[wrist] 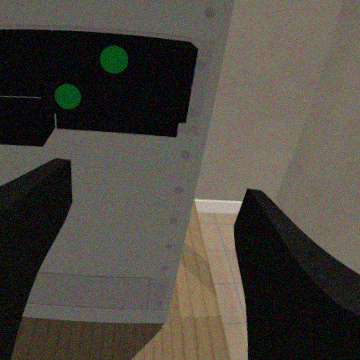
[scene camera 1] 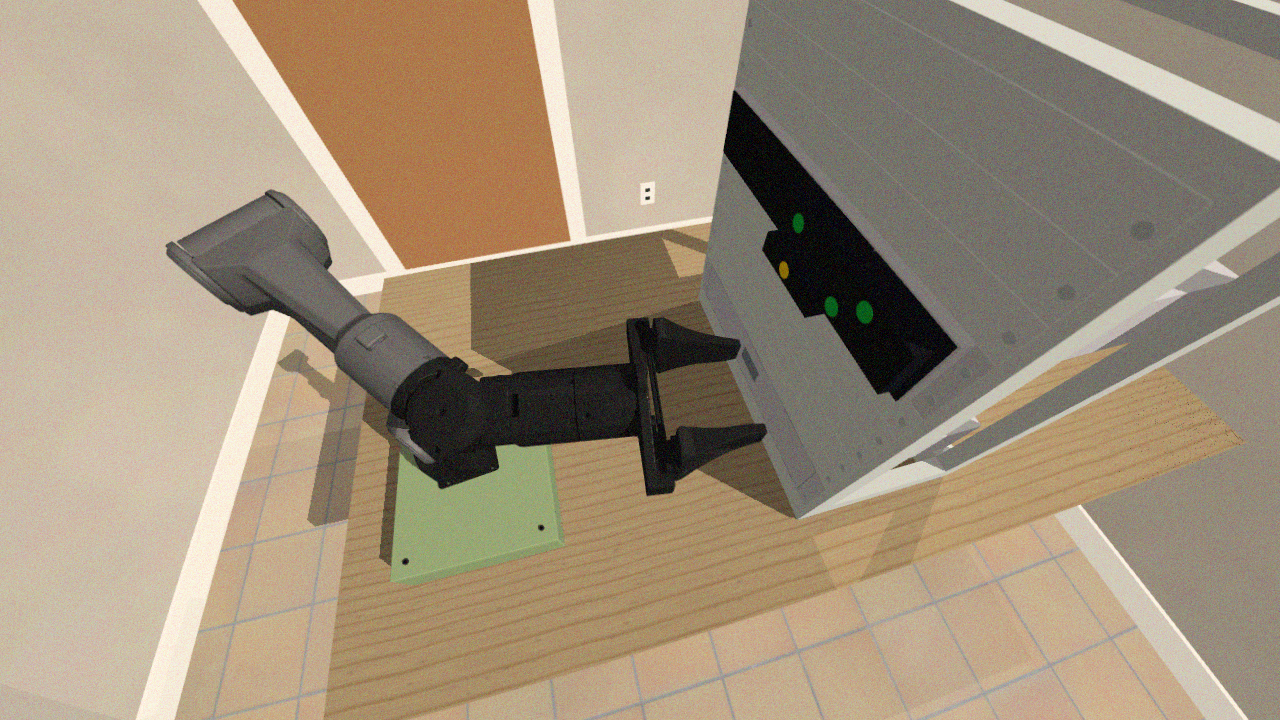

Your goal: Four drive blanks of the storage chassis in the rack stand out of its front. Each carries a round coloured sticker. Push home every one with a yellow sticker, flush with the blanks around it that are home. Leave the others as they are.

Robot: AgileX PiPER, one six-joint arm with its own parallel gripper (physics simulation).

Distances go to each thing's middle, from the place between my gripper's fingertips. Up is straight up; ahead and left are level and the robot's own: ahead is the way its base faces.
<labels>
Now: hand 180 mm short of the yellow-stickered drive blank (scene camera 1: 802, 278), 120 mm to the right of it and 30 mm above it.
</labels>
